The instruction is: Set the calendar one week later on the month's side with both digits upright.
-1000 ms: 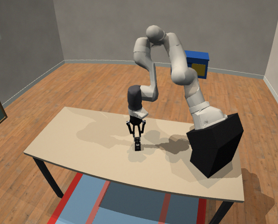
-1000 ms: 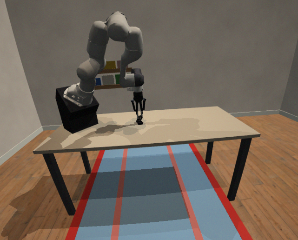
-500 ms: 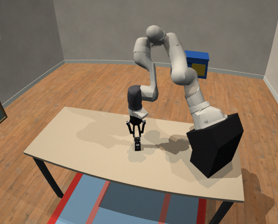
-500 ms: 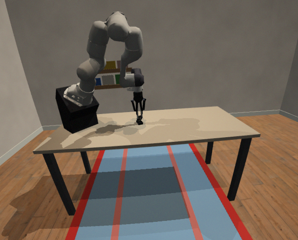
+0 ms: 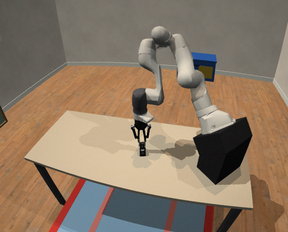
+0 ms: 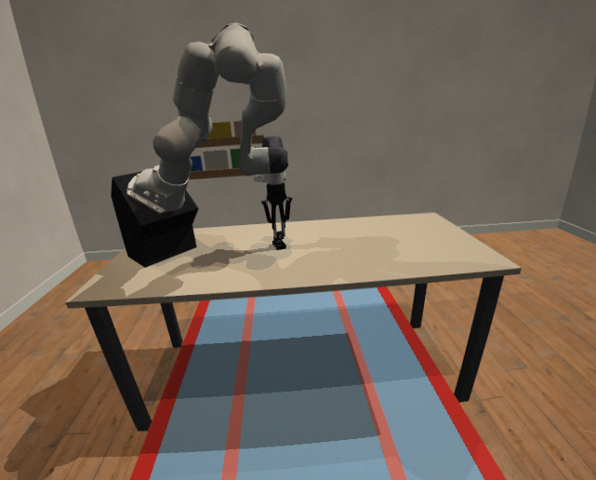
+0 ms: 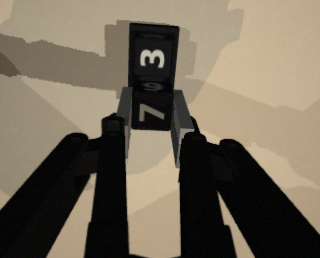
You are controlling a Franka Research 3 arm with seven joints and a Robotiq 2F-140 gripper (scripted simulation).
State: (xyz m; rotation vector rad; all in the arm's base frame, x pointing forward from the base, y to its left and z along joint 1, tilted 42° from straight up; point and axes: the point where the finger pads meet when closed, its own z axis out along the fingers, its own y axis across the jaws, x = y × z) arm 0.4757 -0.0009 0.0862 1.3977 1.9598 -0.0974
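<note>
My hand is 20 mm to the right of the black tray and 80 mm above it.
</note>
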